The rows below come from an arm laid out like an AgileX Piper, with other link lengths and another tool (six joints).
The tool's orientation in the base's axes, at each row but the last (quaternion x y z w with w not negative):
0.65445, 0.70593, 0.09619, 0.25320
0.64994, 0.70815, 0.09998, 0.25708
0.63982, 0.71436, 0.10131, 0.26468
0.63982, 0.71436, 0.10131, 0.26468
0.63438, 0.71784, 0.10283, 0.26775
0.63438, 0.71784, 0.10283, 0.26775
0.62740, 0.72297, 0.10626, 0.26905
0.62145, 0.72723, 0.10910, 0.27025
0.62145, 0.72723, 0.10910, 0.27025
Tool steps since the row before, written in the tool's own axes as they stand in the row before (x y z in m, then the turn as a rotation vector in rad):
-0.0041, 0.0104, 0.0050, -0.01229, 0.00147, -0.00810
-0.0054, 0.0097, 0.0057, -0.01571, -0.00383, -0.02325
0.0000, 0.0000, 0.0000, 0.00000, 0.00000, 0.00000
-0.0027, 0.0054, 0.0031, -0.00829, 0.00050, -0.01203
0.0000, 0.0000, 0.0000, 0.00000, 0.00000, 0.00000
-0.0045, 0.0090, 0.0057, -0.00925, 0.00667, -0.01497
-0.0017, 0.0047, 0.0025, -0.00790, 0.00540, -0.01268
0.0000, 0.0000, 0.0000, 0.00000, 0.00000, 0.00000
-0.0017, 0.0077, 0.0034, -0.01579, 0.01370, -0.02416
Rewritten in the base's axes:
0.0116, -0.0037, 0.0015, -0.00244, -0.01019, 0.01044
0.0114, -0.0050, 0.0010, -0.01446, -0.01131, 0.02157
0.0000, 0.0000, 0.0000, 0.00000, 0.00000, 0.00000
0.0063, -0.0023, 0.0007, -0.00534, -0.00561, 0.01240
0.0000, 0.0000, 0.0000, 0.00000, 0.00000, 0.00000
0.0109, -0.0039, 0.0008, -0.00152, -0.00490, 0.01811
0.0054, -0.0012, 0.0007, -0.00150, -0.00426, 0.01523
0.0000, 0.0000, 0.0000, 0.00000, 0.00000, 0.00000
0.0084, -0.0007, 0.0014, 0.00009, -0.00813, 0.03090

